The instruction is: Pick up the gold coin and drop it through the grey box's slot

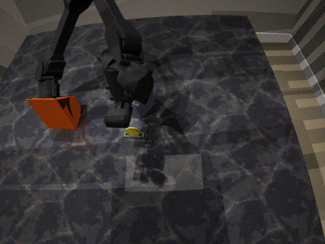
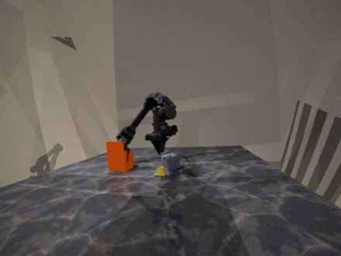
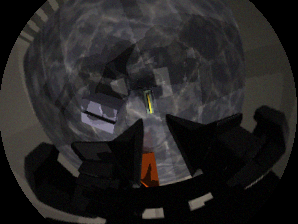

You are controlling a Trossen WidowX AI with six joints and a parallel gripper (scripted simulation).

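Right now my gripper tip is 9 cm above the gold coin.
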